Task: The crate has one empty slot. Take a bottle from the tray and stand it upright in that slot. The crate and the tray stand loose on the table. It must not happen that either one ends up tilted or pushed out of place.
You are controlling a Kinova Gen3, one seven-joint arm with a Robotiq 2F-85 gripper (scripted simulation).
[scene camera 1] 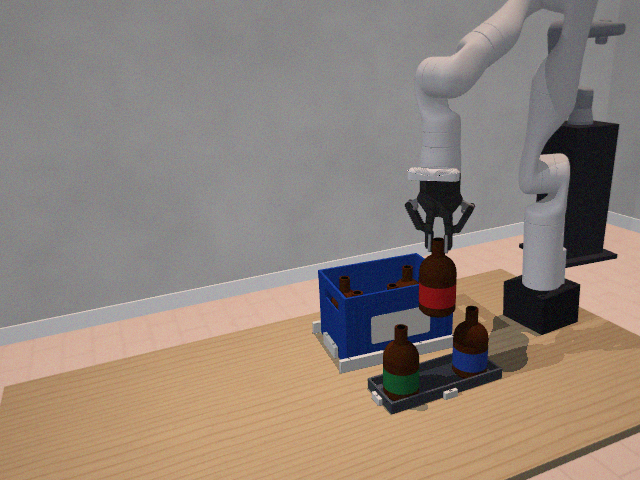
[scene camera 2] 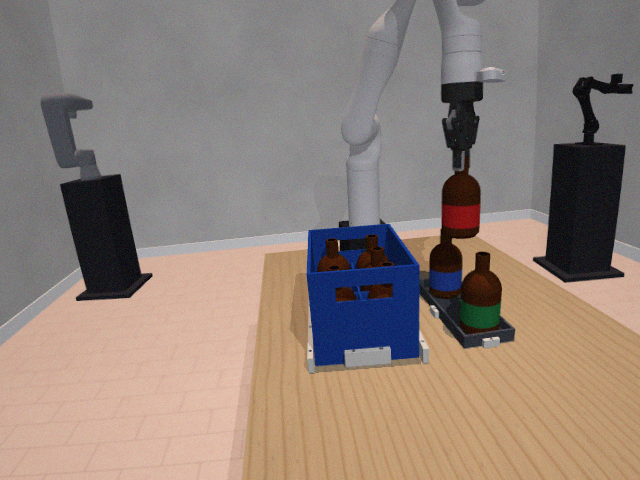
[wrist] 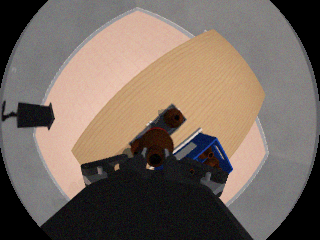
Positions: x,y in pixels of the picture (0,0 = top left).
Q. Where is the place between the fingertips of my gripper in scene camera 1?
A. At 438,251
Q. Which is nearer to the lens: the red-banded bottle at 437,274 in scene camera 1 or the dark tray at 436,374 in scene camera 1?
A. The red-banded bottle.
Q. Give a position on a red-banded bottle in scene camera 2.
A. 461,193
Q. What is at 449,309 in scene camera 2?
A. A dark tray.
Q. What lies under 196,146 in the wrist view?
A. A blue crate.
